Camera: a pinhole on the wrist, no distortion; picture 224 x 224 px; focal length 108.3 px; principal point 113.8 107.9 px. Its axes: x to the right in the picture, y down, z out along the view. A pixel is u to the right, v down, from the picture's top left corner.
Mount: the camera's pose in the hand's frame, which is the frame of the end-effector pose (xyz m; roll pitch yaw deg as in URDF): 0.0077 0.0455 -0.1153 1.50 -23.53 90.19
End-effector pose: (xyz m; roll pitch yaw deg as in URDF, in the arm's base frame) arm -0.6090 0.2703 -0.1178 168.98 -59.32 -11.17
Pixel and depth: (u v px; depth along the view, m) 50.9 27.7 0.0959
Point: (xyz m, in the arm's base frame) -0.5938 0.3202 -0.0262
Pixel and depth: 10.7 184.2 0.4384
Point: -0.4709 0.7348 -0.4794
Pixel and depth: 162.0 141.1 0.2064
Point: -0.5618 0.1926 -0.2125
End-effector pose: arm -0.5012 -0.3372 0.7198 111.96 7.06 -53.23
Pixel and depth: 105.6 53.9 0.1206
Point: -0.4490 -0.3855 0.7054
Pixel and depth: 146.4 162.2 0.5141
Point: -0.9632 -0.3624 0.5719
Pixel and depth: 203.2 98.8 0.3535
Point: -0.7636 -0.5965 0.7524
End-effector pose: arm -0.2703 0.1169 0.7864 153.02 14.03 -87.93
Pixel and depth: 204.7 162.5 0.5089
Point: -0.7264 0.4183 0.4888
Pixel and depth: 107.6 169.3 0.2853
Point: -0.2658 0.2993 0.6601
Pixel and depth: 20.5 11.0 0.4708
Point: 0.1295 -0.2116 0.3306
